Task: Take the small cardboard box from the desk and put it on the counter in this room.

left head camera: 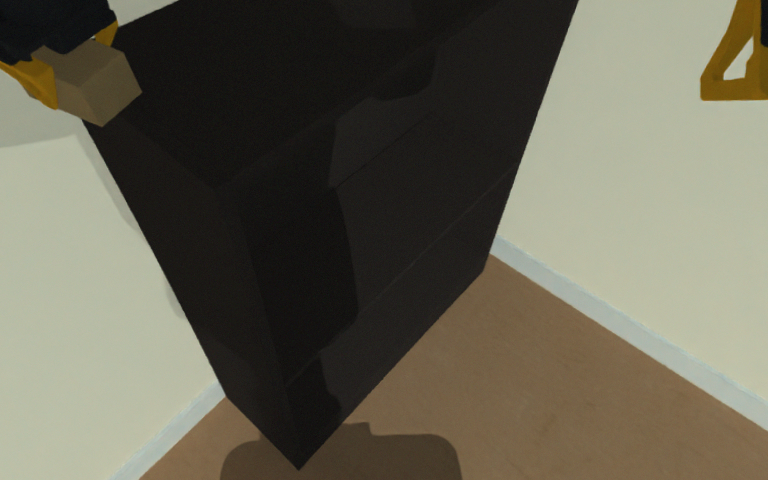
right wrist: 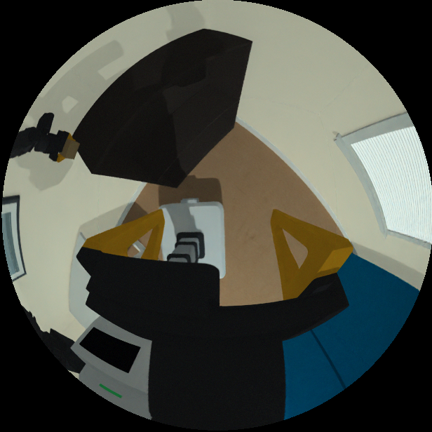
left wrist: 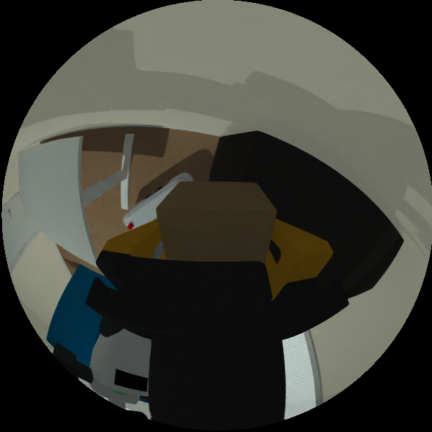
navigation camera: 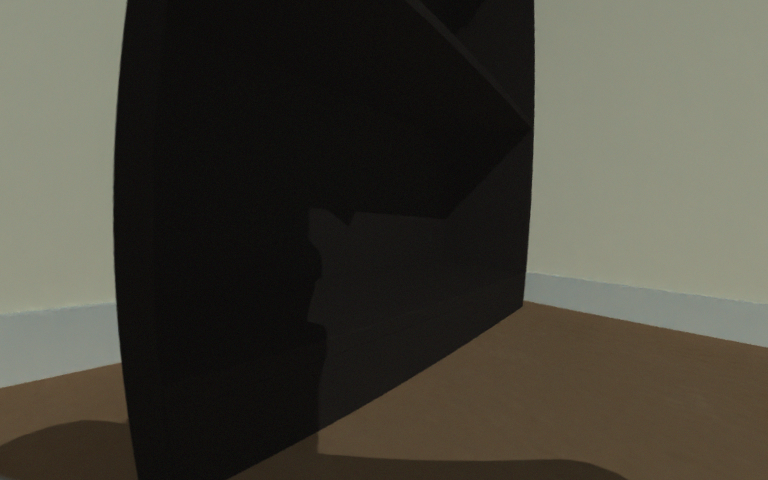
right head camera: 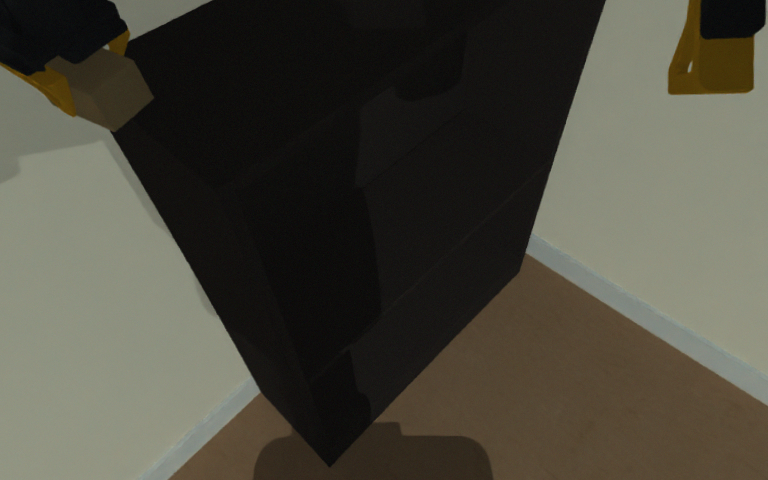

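Places are measured from the left arm's base along level axes (x back, y left, z down), in millimetres.
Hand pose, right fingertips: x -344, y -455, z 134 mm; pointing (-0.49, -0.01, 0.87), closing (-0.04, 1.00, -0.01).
After its pixels a point has its place.
The small cardboard box (left head camera: 107, 93) @[x -557, y 35, z 315 mm] (right head camera: 118, 99) @[x -557, y 36, z 314 mm] (left wrist: 217, 200) (right wrist: 72, 149) is held in my left gripper (left head camera: 84, 65) (right head camera: 99, 73) (left wrist: 216, 213) (right wrist: 71, 147), which is shut on it. In both head views, the box overlaps the left edge of a tall black unit (left head camera: 169, 237) @[x -582, y 55, z 590 mm] (right head camera: 203, 237) @[x -541, y 12, z 535 mm] (left wrist: 300, 190) (right wrist: 135, 150) (navigation camera: 135, 226) @[x -469, y -78, z 1201 mm]; I cannot tell the gap between them, or whether this unit is the counter. My right gripper (right wrist: 217, 215) is open and empty. Part of it shows at the upper right of both head views. The desk cannot be made out.
The black unit stands close to pale walls, with a white baseboard (left head camera: 623, 322) @[x -817, y -977, z 1341 mm] (navigation camera: 640, 305) @[x -911, y -873, z 1365 mm] to its right. In the right wrist view, my white base (right wrist: 212, 240) is in front of it, a window blind (right wrist: 395, 180) is at the right and a blue surface (right wrist: 380, 310) is at the lower right.
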